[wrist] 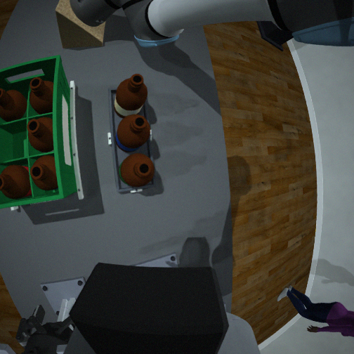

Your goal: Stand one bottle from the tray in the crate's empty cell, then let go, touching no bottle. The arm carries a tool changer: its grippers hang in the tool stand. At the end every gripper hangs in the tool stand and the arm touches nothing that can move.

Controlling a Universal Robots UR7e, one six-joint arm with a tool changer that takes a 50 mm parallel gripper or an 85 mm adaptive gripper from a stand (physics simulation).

Observation:
I see a brown bottle (133,130), a cream-labelled bottle (131,93) and a green-labelled bottle (137,169).

